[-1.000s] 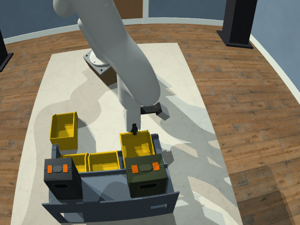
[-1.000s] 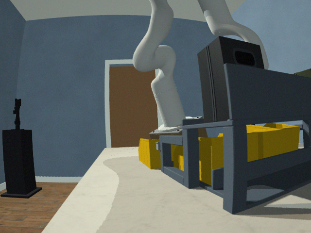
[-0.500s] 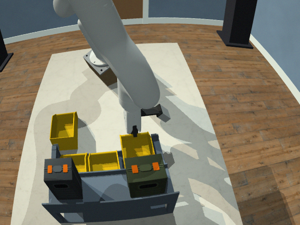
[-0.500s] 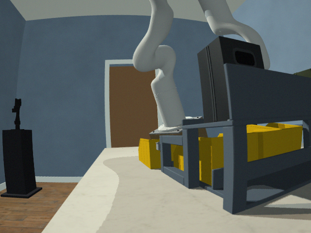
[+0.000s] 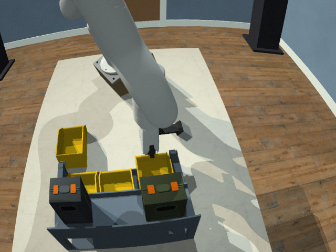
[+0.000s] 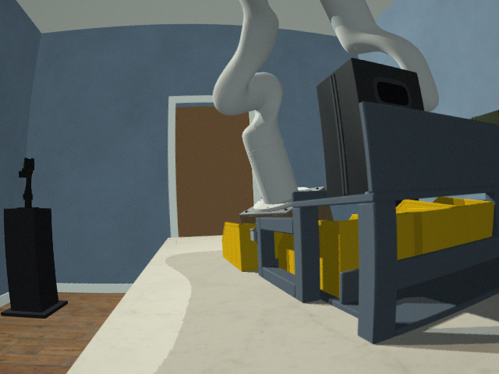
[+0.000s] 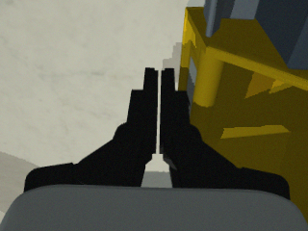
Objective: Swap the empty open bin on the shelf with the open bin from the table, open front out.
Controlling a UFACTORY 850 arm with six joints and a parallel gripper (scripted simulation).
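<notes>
Now: hand 50 mm short of the shelf lip, 110 mm to the left of it and 40 mm above it. Round my hand: dark grey case 250 mm ahead, 200 mm to the right, 120 mm above; green case 230 mm ahead, 30 mm to the left, 100 mm above.
</notes>
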